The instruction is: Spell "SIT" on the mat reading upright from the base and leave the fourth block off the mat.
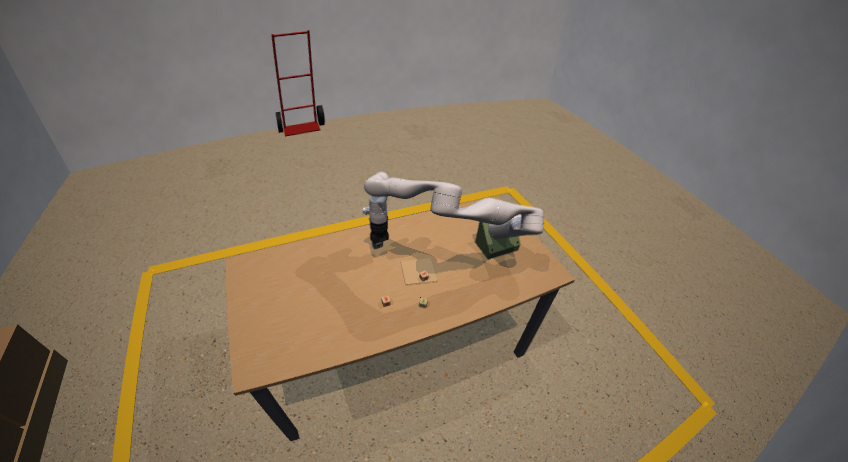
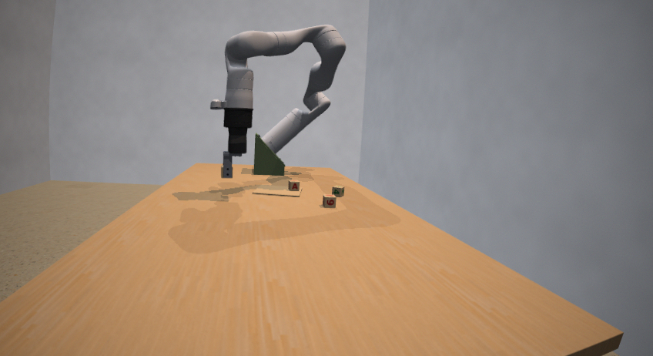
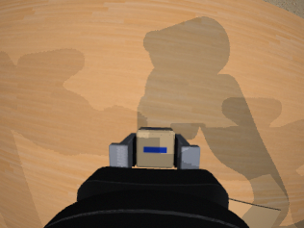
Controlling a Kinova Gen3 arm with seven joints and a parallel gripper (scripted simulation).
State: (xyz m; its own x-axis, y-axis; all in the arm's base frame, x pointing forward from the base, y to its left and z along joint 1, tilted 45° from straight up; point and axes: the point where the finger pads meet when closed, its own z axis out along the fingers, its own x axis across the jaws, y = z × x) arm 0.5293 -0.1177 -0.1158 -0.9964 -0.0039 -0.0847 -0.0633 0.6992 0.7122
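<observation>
Now: the tan mat 160 mm to the left of my hand, 130 mm behind it and 80 mm below it. The rest, counted from my hand: green-marked block: 330 mm to the left, 70 mm below, 60 mm behind; then blue-marked block: right at my hand; then E block: 270 mm to the left, 70 mm below, 70 mm ahead.
</observation>
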